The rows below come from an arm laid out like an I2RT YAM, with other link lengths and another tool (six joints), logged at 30 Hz.
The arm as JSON. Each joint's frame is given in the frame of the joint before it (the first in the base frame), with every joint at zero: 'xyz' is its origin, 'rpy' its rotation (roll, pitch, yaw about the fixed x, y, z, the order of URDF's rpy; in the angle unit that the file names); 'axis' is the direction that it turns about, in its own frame. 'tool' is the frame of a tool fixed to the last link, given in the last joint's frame.
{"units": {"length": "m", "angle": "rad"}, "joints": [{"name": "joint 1", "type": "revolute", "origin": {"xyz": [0.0, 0.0, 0.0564], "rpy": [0.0, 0.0, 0.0]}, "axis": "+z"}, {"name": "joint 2", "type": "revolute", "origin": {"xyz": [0.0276, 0.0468, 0.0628], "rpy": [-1.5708, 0.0, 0.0]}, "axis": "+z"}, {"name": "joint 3", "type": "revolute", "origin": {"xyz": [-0.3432, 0.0, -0.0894], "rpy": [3.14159, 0.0, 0.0]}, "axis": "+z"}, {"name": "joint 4", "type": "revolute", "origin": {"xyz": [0.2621, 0.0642, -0.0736], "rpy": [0.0, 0.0, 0.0]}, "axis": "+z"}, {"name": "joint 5", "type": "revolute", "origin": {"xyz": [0.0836, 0.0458, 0.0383], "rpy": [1.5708, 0.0, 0.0]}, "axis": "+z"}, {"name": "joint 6", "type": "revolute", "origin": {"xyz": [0.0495, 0.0, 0.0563], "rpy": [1.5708, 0.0, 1.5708]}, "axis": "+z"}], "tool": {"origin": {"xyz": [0.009, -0.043, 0.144], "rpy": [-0.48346, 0.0, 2.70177]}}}
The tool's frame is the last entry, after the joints.
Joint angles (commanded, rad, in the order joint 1, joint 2, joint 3, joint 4, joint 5, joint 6), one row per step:
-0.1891, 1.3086, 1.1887, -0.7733, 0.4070, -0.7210
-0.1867, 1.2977, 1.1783, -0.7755, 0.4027, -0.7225
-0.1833, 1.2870, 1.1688, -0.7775, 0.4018, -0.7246
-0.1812, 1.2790, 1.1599, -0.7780, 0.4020, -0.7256
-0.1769, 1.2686, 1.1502, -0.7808, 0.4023, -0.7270
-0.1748, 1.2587, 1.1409, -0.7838, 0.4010, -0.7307
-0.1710, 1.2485, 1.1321, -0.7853, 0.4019, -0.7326
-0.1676, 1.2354, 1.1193, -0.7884, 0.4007, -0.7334
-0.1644, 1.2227, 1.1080, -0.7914, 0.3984, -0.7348
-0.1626, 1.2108, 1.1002, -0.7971, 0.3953, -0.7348
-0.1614, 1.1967, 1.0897, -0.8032, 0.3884, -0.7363
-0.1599, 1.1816, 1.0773, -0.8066, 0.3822, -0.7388
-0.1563, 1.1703, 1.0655, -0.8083, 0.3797, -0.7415
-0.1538, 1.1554, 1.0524, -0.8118, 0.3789, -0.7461
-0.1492, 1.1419, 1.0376, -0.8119, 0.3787, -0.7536
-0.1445, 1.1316, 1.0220, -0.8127, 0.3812, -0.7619
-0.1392, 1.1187, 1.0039, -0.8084, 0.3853, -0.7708
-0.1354, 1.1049, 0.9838, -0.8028, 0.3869, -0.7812
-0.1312, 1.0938, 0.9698, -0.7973, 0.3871, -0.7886
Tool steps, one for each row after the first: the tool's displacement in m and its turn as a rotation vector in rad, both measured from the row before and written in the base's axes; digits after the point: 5 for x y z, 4 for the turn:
-0.00326, 0.00245, -0.00141, 0.0029, 0.0018, 0.0062
-0.00315, 0.00219, -0.00093, -0.0002, 0.0017, 0.0055
-0.00256, 0.00130, -0.00130, -0.0004, 0.0019, 0.0027
-0.00324, 0.00226, -0.00128, -0.0005, 0.0028, 0.0051
-0.00332, 0.00178, -0.00147, -0.0004, 0.0040, 0.0056
-0.00292, 0.00186, -0.00074, -0.0016, 0.0011, 0.0046
-0.00424, 0.00227, -0.00197, 0.0010, 0.0030, 0.0047
-0.00387, 0.00233, -0.00152, 0.0014, 0.0019, 0.0056
-0.00382, 0.00188, -0.00075, 0.0027, 0.0012, 0.0037
-0.00450, 0.00254, -0.00157, 0.0050, 0.0023, 0.0065
-0.00443, 0.00253, -0.00166, 0.0037, 0.0011, 0.0071
-0.00340, 0.00239, -0.00221, 0.0009, 0.0031, 0.0071
-0.00473, 0.00193, -0.00201, -0.0014, 0.0037, 0.0064
-0.00393, 0.00249, -0.00270, -0.0034, 0.0047, 0.0102
-0.00387, 0.00199, -0.00415, -0.0052, 0.0101, 0.0093
-0.00368, 0.00184, -0.00353, -0.0076, 0.0054, 0.0094
-0.00390, 0.00185, -0.00411, -0.0064, 0.0055, 0.0105
-0.00239, 0.00191, -0.00221, -0.0042, 0.0008, 0.0095

